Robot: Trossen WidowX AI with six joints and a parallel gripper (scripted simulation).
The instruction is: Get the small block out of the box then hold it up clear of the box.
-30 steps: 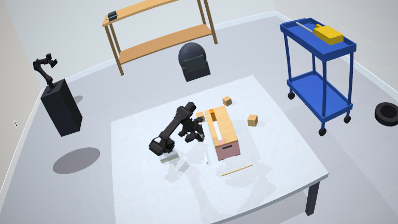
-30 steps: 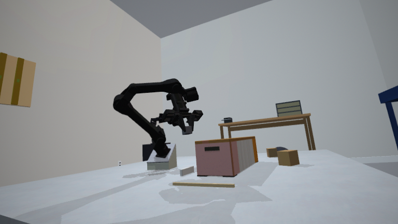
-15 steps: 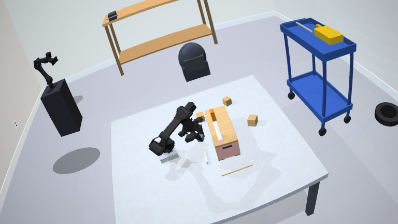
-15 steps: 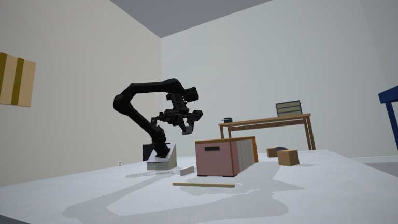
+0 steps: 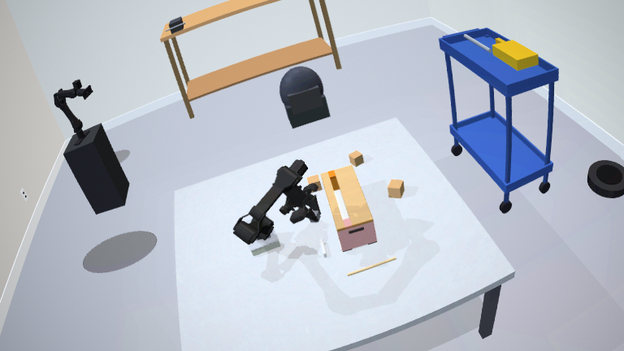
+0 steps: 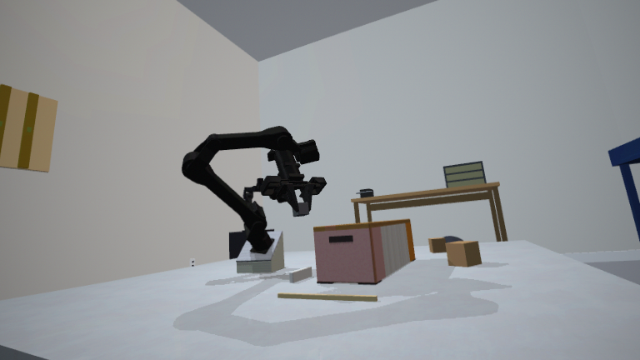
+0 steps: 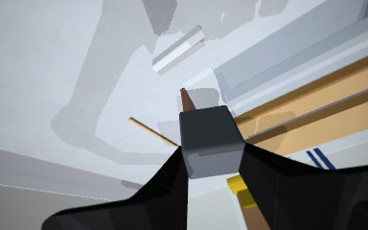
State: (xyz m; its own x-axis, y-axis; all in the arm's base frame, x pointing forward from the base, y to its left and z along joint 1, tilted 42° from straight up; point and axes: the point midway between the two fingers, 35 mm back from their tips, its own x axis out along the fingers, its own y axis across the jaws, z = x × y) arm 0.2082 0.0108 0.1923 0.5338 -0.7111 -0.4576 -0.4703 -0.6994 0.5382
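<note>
The grey block lies 10 mm to the left of my gripper tip, 10 mm behind it and 10 mm above it. The rest, counted from my gripper tip: thin wooden stick (180 mm to the right, 170 mm below, 140 mm ahead); then box (140 mm to the left, 110 mm below, 90 mm ahead).
</note>
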